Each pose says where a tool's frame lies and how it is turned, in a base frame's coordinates. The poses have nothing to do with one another.
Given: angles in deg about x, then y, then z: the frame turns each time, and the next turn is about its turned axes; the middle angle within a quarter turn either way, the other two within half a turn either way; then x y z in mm.
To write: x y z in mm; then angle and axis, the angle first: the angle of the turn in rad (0 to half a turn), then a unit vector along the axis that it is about. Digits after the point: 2 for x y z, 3 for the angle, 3 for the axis.
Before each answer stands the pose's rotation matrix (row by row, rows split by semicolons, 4 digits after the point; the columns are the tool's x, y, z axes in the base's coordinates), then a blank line. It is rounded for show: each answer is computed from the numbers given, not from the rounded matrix.
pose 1, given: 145.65 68.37 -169.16 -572.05 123.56 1.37
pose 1, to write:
-0.3620 0.0693 0.9296; -0.3599 0.9095 -0.2080; -0.8599 -0.4098 -0.3043

-572.05 123.56 1.37 1.959 -0.109 0.967 -0.232
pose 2, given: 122.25 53.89 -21.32 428.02 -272.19 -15.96
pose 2, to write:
0.5490 0.2143 0.8079; 0.8305 -0.2487 -0.4984; 0.0941 0.9446 -0.3145

428.02 -272.19 -15.96 2.103 0.837 0.414 0.357
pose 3, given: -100.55 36.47 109.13 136.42 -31.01 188.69
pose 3, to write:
-0.2635 -0.7598 0.5944; 0.0185 0.6121 0.7906; -0.9645 0.2194 -0.1472

136.42 -31.01 188.69 1.982 -0.312 0.850 0.424
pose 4, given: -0.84 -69.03 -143.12 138.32 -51.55 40.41
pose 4, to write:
-0.2863 0.2148 -0.9338; -0.6110 -0.7916 0.0052; -0.7380 0.5721 0.3578

138.32 -51.55 40.41 2.606 0.555 -0.192 -0.809
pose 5, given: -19.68 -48.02 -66.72 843.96 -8.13 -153.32
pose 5, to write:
0.2644 0.6144 -0.7434; -0.7660 0.6021 0.2253; 0.5860 0.5099 0.6298

843.96 -8.13 -153.32 1.320 0.147 -0.686 -0.712
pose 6, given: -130.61 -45.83 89.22 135.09 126.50 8.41
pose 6, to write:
0.0095 -0.6967 -0.7173; -0.6434 -0.5533 0.5290; -0.7654 0.4565 -0.4535

135.09 126.50 8.41 3.091 -0.710 0.472 0.522
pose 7, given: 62.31 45.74 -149.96 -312.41 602.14 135.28
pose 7, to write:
-0.6042 0.3494 0.7162; -0.7816 -0.0848 -0.6180; -0.1552 -0.9331 0.3243

-312.41 602.14 135.28 2.322 -0.216 0.596 -0.774
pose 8, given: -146.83 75.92 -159.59 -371.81 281.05 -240.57
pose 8, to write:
-0.2280 0.0848 0.9700; 0.7893 0.5994 0.1331; -0.5701 0.7959 -0.2036

-371.81 281.05 -240.57 2.000 0.364 0.847 0.387
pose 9, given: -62.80 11.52 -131.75 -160.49 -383.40 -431.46
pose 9, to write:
-0.6525 0.7310 0.1997; -0.2227 -0.4369 0.8715; 0.7243 0.5241 0.4479

-160.49 -383.40 -431.46 2.533 -0.304 -0.459 -0.835
